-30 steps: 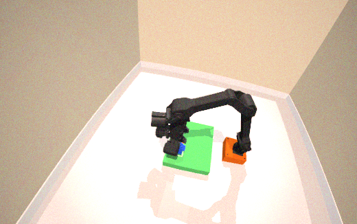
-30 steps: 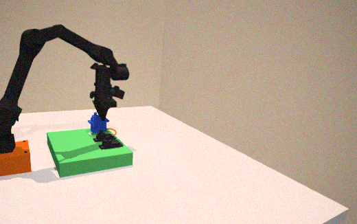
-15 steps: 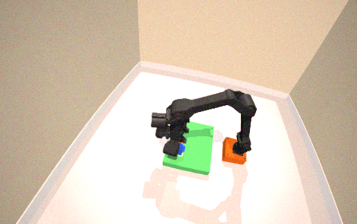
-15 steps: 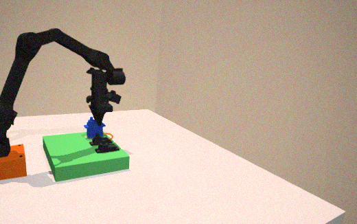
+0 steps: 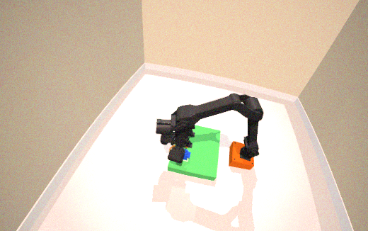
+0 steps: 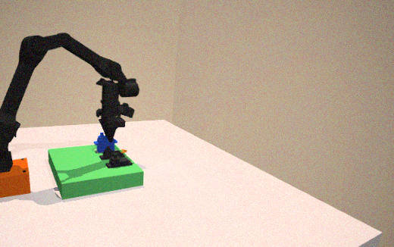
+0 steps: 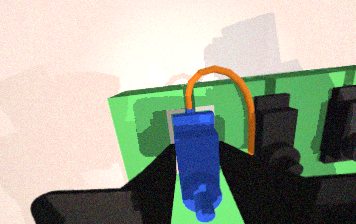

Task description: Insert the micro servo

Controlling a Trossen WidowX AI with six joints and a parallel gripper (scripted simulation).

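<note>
The green robot deck lies 11 cm behind my gripper tip, 9 cm to the right of it and 6 cm below it.
</note>
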